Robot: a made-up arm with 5 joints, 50 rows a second.
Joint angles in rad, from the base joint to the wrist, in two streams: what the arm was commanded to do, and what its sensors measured. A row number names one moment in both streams.
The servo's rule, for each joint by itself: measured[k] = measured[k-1] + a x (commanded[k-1-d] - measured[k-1]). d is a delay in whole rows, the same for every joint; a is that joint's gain. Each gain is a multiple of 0.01, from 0.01 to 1. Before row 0 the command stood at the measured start. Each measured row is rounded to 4 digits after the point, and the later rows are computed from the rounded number. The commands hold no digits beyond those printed.
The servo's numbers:
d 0
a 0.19 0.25 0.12 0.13 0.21
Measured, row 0: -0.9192 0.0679 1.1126 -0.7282 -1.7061
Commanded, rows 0 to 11: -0.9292 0.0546 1.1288 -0.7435 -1.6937; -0.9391 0.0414 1.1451 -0.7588 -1.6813; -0.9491 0.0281 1.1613 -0.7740 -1.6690; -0.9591 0.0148 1.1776 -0.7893 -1.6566; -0.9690 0.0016 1.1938 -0.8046 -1.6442; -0.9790 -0.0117 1.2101 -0.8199 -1.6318; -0.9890 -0.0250 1.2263 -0.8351 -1.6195; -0.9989 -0.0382 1.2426 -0.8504 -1.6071; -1.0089 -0.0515 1.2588 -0.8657 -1.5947; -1.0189 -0.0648 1.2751 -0.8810 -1.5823; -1.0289 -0.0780 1.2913 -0.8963 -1.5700; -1.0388 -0.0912 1.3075 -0.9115 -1.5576
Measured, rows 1 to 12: -0.9211 0.0646 1.1145 -0.7302 -1.7035; -0.9245 0.0588 1.1182 -0.7339 -1.6988; -0.9292 0.0511 1.1234 -0.7391 -1.6925; -0.9349 0.0420 1.1299 -0.7456 -1.6850; -0.9414 0.0319 1.1376 -0.7533 -1.6764; -0.9485 0.0210 1.1463 -0.7620 -1.6670; -0.9562 0.0095 1.1559 -0.7715 -1.6570; -0.9643 -0.0024 1.1663 -0.7818 -1.6465; -0.9728 -0.0147 1.1774 -0.7927 -1.6356; -0.9816 -0.0272 1.1891 -0.8042 -1.6244; -0.9906 -0.0399 1.2014 -0.8162 -1.6130; -0.9998 -0.0527 1.2141 -0.8286 -1.6014
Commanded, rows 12 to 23: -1.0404 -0.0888 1.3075 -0.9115 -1.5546; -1.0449 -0.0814 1.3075 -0.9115 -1.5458; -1.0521 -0.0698 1.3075 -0.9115 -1.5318; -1.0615 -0.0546 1.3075 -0.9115 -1.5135; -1.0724 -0.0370 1.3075 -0.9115 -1.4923; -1.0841 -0.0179 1.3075 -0.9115 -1.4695; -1.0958 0.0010 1.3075 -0.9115 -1.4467; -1.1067 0.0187 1.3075 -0.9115 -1.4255; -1.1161 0.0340 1.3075 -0.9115 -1.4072; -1.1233 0.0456 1.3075 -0.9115 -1.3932; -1.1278 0.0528 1.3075 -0.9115 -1.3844; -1.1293 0.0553 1.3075 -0.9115 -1.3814
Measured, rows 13 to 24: -1.0075 -0.0617 1.2253 -0.8394 -1.5916; -1.0146 -0.0666 1.2352 -0.8488 -1.5820; -1.0217 -0.0674 1.2439 -0.8570 -1.5715; -1.0293 -0.0642 1.2515 -0.8641 -1.5593; -1.0375 -0.0574 1.2582 -0.8703 -1.5452; -1.0464 -0.0475 1.2641 -0.8757 -1.5293; -1.0558 -0.0354 1.2693 -0.8804 -1.5120; -1.0655 -0.0219 1.2739 -0.8844 -1.4938; -1.0751 -0.0079 1.2779 -0.8879 -1.4756; -1.0843 0.0055 1.2815 -0.8910 -1.4583; -1.0926 0.0173 1.2846 -0.8937 -1.4428; -1.0996 0.0268 1.2873 -0.8960 -1.4299
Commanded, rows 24 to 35: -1.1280 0.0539 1.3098 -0.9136 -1.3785; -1.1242 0.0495 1.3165 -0.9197 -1.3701; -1.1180 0.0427 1.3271 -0.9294 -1.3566; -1.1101 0.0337 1.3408 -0.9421 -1.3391; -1.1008 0.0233 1.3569 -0.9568 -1.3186; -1.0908 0.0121 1.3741 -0.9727 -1.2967; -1.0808 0.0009 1.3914 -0.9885 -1.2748; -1.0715 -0.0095 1.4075 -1.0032 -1.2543; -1.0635 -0.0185 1.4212 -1.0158 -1.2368; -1.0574 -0.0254 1.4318 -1.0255 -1.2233; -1.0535 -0.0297 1.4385 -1.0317 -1.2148; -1.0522 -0.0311 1.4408 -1.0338 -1.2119
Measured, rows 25 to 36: -1.1050 0.0336 1.2900 -0.8983 -1.4191; -1.1086 0.0376 1.2932 -0.9011 -1.4088; -1.1104 0.0389 1.2973 -0.9048 -1.3978; -1.1103 0.0376 1.3025 -0.9096 -1.3855; -1.1085 0.0340 1.3090 -0.9157 -1.3715; -1.1051 0.0285 1.3168 -0.9231 -1.3558; -1.1005 0.0216 1.3258 -0.9316 -1.3388; -1.0950 0.0138 1.3356 -0.9409 -1.3211; -1.0890 0.0057 1.3459 -0.9506 -1.3034; -1.0830 -0.0021 1.3562 -0.9603 -1.2866; -1.0774 -0.0090 1.3661 -0.9696 -1.2715; -1.0726 -0.0145 1.3751 -0.9779 -1.2590
